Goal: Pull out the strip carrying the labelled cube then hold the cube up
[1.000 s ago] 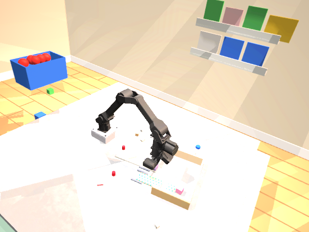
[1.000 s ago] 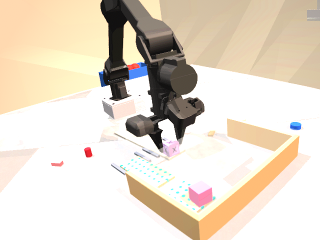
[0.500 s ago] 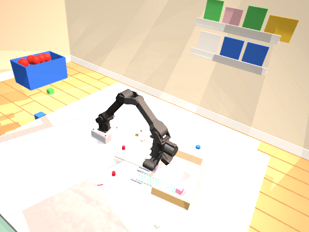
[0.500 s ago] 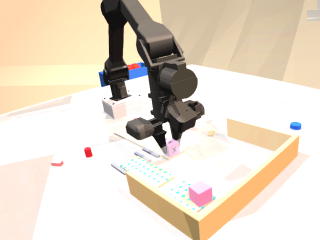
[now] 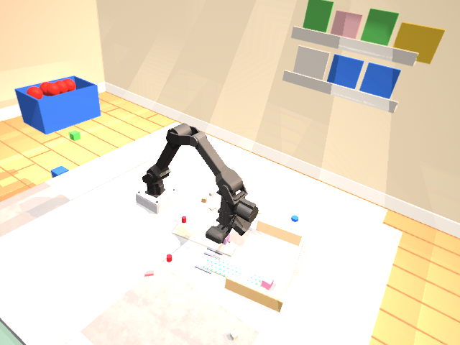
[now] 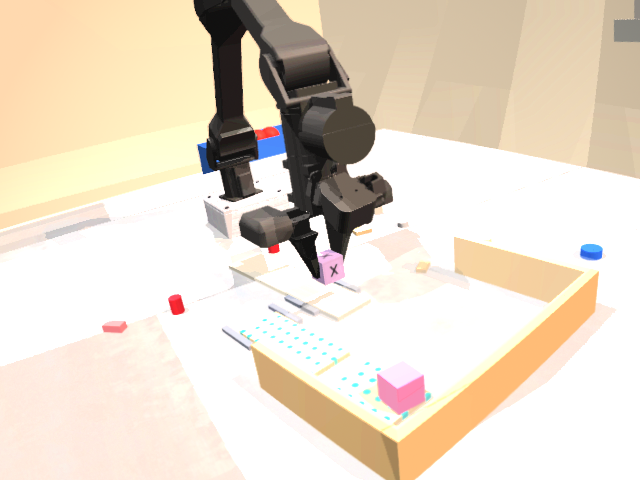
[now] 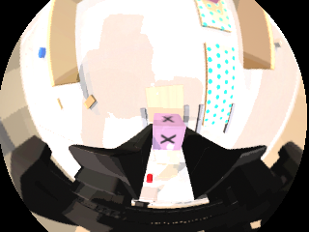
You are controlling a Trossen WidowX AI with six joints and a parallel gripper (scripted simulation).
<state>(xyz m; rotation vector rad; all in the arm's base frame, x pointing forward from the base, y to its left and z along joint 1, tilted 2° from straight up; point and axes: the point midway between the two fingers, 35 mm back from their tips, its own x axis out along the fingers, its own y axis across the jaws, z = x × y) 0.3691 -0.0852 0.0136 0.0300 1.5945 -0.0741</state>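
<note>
Right now my gripper tip is 80 mm past the pale cream strip, 10 mm to the left of it and 40 mm above it. The rest, counted from my gripper tip: blue disc (200 mm ahead, 300 mm to the left, 30 mm below); then labelled cube (10 mm above); then small orange cube (190 mm behind, 200 mm to the left, 30 mm below).
</note>
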